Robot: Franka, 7 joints.
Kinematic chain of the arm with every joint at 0, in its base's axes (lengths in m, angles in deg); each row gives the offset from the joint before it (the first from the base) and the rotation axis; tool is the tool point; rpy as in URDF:
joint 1: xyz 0 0 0.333 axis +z
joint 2: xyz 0 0 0 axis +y
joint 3: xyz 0 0 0.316 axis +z
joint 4: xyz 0.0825 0 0 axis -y
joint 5: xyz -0.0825 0 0.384 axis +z
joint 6: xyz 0 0 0 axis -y
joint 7: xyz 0.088 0 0 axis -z
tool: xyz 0 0 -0.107 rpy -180 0 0
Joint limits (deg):
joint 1: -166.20..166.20
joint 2: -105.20..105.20
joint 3: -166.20..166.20
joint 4: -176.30..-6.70
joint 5: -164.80..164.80
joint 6: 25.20..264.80
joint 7: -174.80..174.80
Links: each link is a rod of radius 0.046 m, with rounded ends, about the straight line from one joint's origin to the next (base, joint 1, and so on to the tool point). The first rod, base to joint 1, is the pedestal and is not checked.
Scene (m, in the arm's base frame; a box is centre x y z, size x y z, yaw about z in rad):
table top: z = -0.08
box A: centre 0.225 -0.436 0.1 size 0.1 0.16 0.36 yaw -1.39
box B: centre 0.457 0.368 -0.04 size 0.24 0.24 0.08 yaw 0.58
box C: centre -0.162 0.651 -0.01 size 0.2 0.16 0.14 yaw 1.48
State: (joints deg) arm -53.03 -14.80 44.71 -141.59 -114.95 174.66 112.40
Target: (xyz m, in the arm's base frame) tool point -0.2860 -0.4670 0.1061
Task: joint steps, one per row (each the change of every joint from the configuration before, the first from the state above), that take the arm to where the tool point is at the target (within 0.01 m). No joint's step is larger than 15 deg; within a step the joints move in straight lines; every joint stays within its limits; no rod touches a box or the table.
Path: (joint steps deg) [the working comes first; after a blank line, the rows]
Joints at the target: -111.74 36.49 -11.93 -117.52 -113.90 152.84 112.40
Straight joint move there: touches box A.

1: -10.34 1.90 -10.39 3.56 -0.33 -0.97 0.00
2: -10.35 1.89 -10.40 3.56 -0.33 -0.97 0.00
3: -10.34 1.90 -10.39 3.55 -0.33 -0.97 0.00
4: -6.92 11.40 -6.37 3.35 0.51 -4.72 0.00
5: -6.92 11.40 -6.36 3.35 0.51 -4.73 0.00
6: -6.92 11.40 -6.37 3.35 0.51 -4.73 0.00
7: -6.92 11.40 -6.36 3.35 0.51 -4.73 0.00

